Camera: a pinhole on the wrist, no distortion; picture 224 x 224 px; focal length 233.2 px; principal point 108.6 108.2 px. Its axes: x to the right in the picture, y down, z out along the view. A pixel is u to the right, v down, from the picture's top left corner.
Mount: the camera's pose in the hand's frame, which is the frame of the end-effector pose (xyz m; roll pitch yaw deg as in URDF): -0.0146 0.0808 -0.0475 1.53 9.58 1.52
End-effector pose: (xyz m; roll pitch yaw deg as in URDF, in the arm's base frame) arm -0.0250 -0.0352 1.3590 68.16 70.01 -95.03
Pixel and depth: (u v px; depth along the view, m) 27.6 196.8 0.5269
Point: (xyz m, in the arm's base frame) -0.4288 -0.3710 1.6121
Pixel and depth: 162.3 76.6 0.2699
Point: -0.2140 -0.1580 1.3110
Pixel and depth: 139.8 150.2 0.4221
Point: -0.3295 -0.3032 1.3489
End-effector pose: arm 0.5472 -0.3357 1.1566 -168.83 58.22 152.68
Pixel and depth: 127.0 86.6 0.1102
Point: 0.6208 -0.3112 1.1082
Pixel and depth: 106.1 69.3 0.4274
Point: 0.7650 -0.5295 0.9183
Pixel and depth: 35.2 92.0 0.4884
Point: 0.9045 -0.5850 0.9876
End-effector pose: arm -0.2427 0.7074 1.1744 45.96 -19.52 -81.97
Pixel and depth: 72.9 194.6 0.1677
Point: -0.2458 0.7822 1.3449
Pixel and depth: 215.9 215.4 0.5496
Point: -0.3274 0.5771 1.8042
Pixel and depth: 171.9 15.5 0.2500
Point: -0.3823 0.6341 1.3127
